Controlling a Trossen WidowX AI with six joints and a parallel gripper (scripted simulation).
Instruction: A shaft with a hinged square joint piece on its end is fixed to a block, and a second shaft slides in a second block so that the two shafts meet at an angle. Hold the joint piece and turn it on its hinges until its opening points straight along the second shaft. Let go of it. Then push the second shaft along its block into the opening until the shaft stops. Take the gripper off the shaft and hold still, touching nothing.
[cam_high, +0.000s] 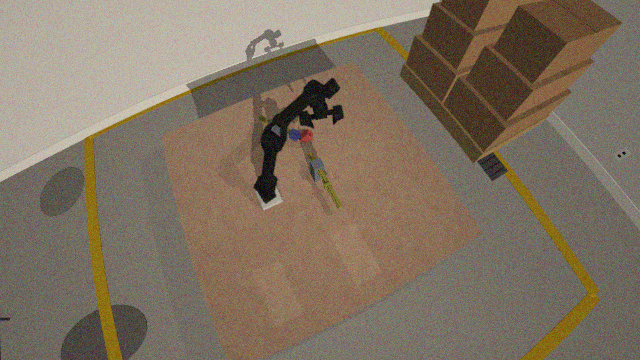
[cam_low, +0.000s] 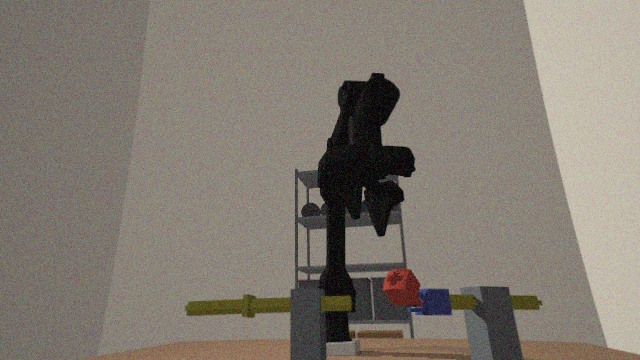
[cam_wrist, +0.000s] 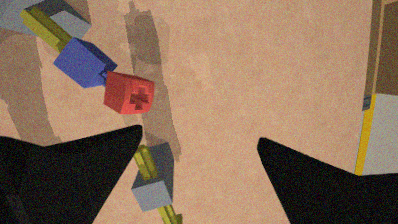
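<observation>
Right now my gripper tip is 90 mm above the red joint piece, 60 mm past it and 50 mm to the right of it.
</observation>
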